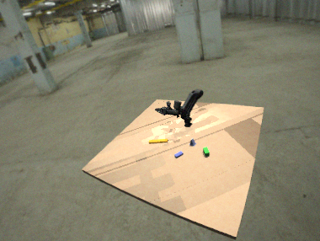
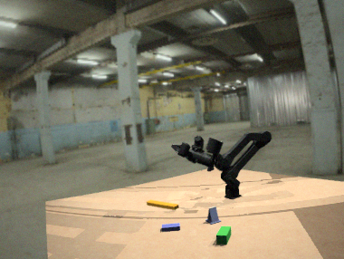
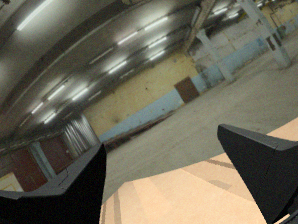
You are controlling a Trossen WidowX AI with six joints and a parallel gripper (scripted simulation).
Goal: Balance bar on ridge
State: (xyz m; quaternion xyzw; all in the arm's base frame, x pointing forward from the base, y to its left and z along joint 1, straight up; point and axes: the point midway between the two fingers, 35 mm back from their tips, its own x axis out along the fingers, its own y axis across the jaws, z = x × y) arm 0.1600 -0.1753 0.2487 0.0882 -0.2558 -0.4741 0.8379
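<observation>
My gripper tip is now 25 cm above the orange bar, 13 cm short of it and 5 cm to the right of it. The rest, counted from my gripper tip: blue block 30 cm to the left, 25 cm below, 23 cm ahead; green block 50 cm to the left, 24 cm below, 14 cm ahead.
</observation>
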